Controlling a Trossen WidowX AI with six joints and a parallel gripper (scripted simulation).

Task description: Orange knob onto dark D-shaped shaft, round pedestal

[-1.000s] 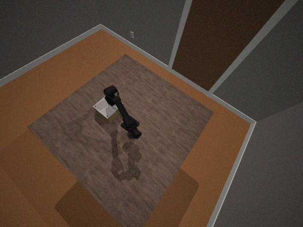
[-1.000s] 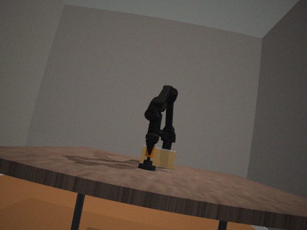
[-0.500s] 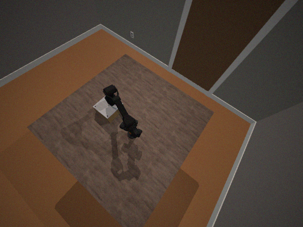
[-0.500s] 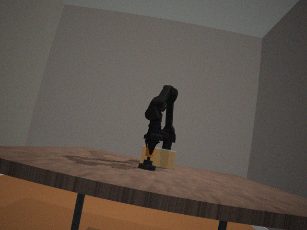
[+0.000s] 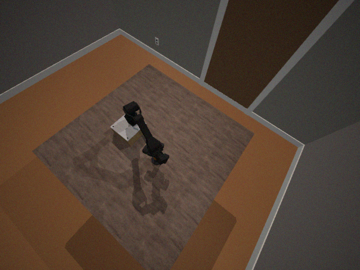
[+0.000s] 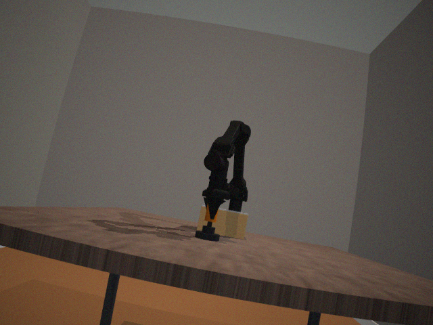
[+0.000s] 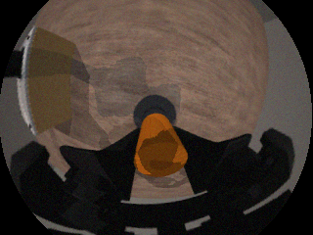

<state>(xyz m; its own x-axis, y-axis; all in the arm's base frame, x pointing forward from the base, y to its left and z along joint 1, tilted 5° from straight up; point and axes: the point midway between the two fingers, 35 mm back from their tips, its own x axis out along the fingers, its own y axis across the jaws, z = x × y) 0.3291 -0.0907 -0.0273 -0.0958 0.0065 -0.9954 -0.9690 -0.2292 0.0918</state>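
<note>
Right now my gripper tip is 20 mm below the orange knob. From my gripper tip the other things lie so: pedestal (40 mm below).
</note>
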